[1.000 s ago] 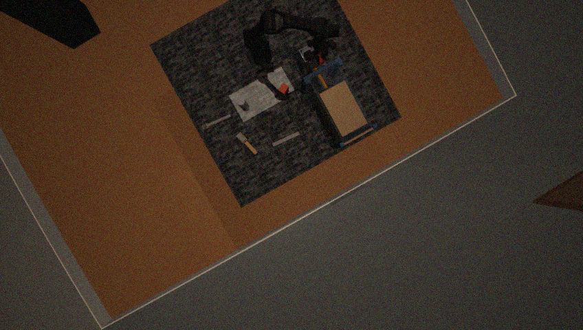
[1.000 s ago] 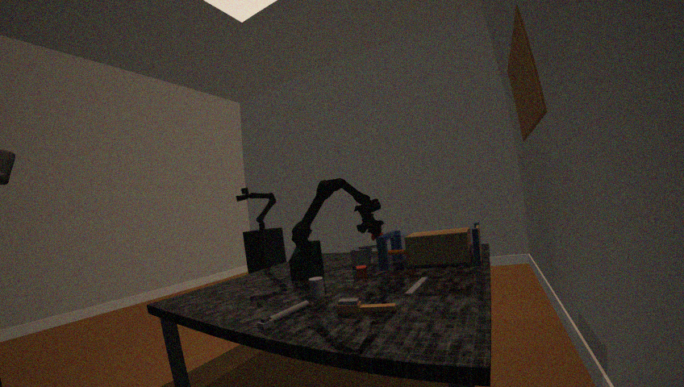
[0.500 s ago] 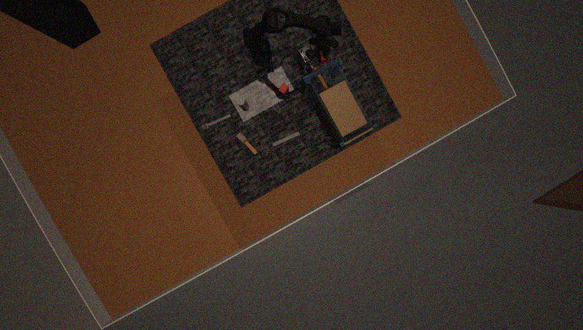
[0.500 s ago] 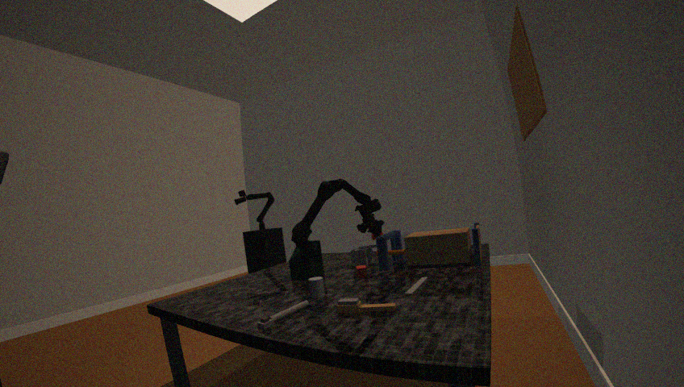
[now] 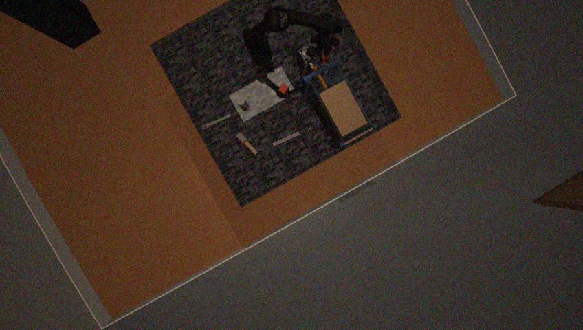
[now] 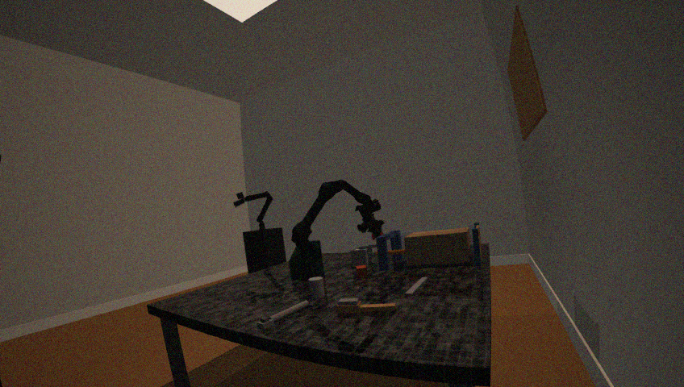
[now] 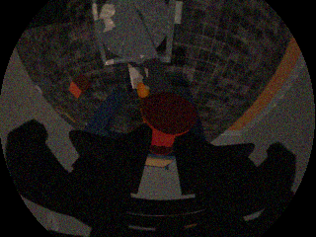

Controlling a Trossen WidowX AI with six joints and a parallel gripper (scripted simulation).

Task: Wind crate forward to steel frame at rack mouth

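The winch handle lies 5 cm behind my gripper tip, 1 cm to the right of it and 3 cm below it. From my gripper tip the other things lie so: red grip: 1 cm behind; blue steel frame: 5 cm ahead, 4 cm to the right, 3 cm below; winch: 12 cm behind, 5 cm to the right, 10 cm below.
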